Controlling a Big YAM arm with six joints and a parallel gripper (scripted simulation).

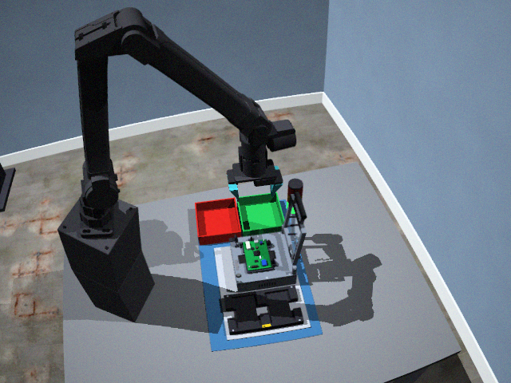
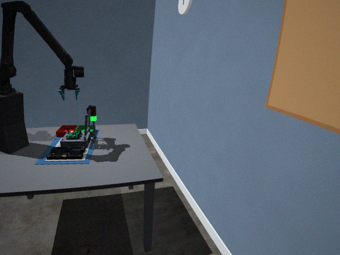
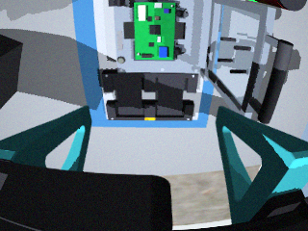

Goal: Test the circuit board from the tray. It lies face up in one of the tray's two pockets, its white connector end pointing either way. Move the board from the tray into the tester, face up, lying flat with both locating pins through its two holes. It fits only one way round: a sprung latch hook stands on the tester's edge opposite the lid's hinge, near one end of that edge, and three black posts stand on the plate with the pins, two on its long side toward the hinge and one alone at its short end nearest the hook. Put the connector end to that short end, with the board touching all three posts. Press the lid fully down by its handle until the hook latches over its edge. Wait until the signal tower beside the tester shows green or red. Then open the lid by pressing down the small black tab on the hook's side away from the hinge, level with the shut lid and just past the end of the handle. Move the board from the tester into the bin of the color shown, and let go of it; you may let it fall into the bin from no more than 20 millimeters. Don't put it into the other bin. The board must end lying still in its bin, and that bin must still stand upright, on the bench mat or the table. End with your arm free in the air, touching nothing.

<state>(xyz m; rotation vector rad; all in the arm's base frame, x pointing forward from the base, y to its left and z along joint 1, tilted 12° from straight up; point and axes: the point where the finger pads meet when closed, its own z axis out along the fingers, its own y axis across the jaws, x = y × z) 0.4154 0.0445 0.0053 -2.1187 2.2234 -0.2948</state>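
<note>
My hand is 260 mm above the green circuit board. From my hand the other things lie so: black latch hook (60 mm behind, 60 mm to the left, 240 mm below); then clear lid (110 mm ahead, 10 mm to the right, 150 mm below); then green bin (60 mm ahead, 200 mm to the left, 320 mm below).
</note>
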